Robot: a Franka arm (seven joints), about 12 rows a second.
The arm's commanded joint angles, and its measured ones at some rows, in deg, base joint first. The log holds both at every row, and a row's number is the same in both.
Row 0, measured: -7.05 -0.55 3.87 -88.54 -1.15 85.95 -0.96
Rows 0 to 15, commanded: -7.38 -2.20 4.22 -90.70 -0.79 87.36 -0.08; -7.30 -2.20 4.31 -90.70 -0.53 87.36 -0.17; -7.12 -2.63 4.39 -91.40 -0.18 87.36 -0.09; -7.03 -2.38 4.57 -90.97 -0.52 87.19 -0.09; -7.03 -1.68 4.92 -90.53 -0.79 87.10 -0.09; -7.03 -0.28 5.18 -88.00 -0.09 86.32 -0.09; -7.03 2.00 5.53 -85.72 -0.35 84.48 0.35; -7.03 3.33 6.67 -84.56 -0.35 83.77 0.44; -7.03 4.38 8.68 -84.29 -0.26 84.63 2.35; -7.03 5.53 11.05 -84.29 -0.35 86.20 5.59; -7.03 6.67 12.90 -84.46 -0.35 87.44 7.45; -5.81 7.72 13.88 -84.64 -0.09 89.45 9.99; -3.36 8.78 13.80 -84.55 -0.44 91.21 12.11; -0.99 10.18 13.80 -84.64 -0.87 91.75 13.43; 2.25 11.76 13.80 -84.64 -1.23 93.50 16.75; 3.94 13.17 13.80 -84.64 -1.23 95.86 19.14
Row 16, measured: 1.05 10.12 13.75 -86.27 -1.06 93.51 15.09
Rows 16 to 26, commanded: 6.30 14.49 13.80 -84.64 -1.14 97.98 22.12; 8.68 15.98 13.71 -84.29 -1.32 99.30 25.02; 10.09 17.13 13.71 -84.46 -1.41 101.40 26.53; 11.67 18.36 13.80 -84.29 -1.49 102.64 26.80; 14.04 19.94 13.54 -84.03 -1.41 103.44 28.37; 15.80 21.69 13.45 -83.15 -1.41 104.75 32.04; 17.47 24.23 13.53 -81.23 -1.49 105.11 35.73; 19.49 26.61 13.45 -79.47 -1.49 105.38 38.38; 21.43 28.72 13.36 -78.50 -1.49 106.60 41.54; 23.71 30.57 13.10 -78.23 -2.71 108.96 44.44; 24.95 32.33 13.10 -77.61 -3.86 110.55 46.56
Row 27, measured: 22.66 27.96 13.48 -81.40 -1.84 108.90 42.58
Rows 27 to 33, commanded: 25.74 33.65 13.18 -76.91 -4.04 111.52 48.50; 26.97 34.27 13.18 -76.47 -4.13 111.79 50.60; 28.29 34.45 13.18 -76.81 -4.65 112.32 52.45; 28.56 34.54 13.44 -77.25 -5.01 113.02 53.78; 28.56 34.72 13.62 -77.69 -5.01 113.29 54.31; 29.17 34.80 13.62 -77.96 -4.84 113.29 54.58; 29.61 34.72 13.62 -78.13 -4.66 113.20 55.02
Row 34, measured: 29.20 33.98 13.37 -78.81 -3.71 112.73 53.04
